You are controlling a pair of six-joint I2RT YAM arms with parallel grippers.
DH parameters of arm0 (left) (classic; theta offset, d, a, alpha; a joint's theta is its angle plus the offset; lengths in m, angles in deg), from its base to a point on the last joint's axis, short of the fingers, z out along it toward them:
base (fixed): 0 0 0 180
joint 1: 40.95 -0.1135 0.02 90
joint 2: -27.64 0 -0.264 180
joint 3: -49.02 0 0.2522 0
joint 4: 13.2 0 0.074 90
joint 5: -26.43 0 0 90
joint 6: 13.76 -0.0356 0 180
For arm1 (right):
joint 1: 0.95 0.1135 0.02 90
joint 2: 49.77 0 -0.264 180
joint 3: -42.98 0 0.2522 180
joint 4: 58.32 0 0.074 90
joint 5: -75.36 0 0 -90
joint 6: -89.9 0.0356 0 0
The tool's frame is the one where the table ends.
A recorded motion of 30 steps. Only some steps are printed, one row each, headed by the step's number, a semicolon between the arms.
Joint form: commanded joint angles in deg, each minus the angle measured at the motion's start. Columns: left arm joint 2, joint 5, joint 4, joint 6, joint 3, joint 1; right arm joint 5, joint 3, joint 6, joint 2, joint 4, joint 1.
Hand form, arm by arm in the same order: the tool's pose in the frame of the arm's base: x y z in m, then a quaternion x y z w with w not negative. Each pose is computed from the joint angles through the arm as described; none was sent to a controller.
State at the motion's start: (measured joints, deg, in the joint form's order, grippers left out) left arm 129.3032 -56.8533 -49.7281 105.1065 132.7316 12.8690; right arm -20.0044 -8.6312 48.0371 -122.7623 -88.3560 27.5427
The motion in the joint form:
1: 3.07 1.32 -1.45 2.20 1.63 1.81; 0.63 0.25 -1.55 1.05 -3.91 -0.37
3: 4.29 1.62 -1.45 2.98 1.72 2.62; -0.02 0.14 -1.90 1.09 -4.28 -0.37
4: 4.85 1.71 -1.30 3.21 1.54 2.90; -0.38 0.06 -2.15 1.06 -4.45 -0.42
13: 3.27 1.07 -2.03 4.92 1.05 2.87; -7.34 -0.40 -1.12 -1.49 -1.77 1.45
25: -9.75 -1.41 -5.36 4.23 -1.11 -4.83; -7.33 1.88 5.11 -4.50 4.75 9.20
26: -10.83 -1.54 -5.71 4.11 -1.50 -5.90; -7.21 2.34 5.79 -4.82 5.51 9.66
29: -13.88 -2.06 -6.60 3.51 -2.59 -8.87; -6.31 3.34 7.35 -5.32 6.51 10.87
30: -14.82 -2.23 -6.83 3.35 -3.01 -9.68; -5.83 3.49 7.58 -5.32 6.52 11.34
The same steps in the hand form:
1: 0.2126 -0.3197 0.1931 0.22288 0.93128 -0.24126 0.15762; 0.2083 0.1147 0.1867 0.14026 0.94135 0.21595 0.21808
3: 0.2090 -0.3244 0.1858 0.22371 0.93369 -0.23875 0.14555; 0.2079 0.1149 0.1870 0.13582 0.94237 0.21846 0.21394
4: 0.2076 -0.3257 0.1815 0.22425 0.93492 -0.23653 0.14034; 0.2079 0.1149 0.1872 0.13331 0.94291 0.21967 0.21187
13: 0.2055 -0.3215 0.1882 0.20868 0.93802 -0.23696 0.14292; 0.2092 0.1295 0.1832 0.10687 0.94051 0.27212 0.17311
25: 0.2247 -0.2635 0.2512 0.14548 0.93104 -0.25080 0.22158; 0.1941 0.1599 0.1669 0.09285 0.93871 0.29807 0.14614
26: 0.2270 -0.2562 0.2548 0.13739 0.93131 -0.24947 0.22704; 0.1927 0.1613 0.1641 0.09501 0.93865 0.29874 0.14378
29: 0.2322 -0.2359 0.2644 0.11662 0.93112 -0.24436 0.24435; 0.1883 0.1638 0.1582 0.10105 0.94008 0.29437 0.13926
30: 0.2330 -0.2299 0.2669 0.11084 0.93099 -0.24264 0.24918; 0.1868 0.1648 0.1574 0.10059 0.94086 0.29182 0.13968

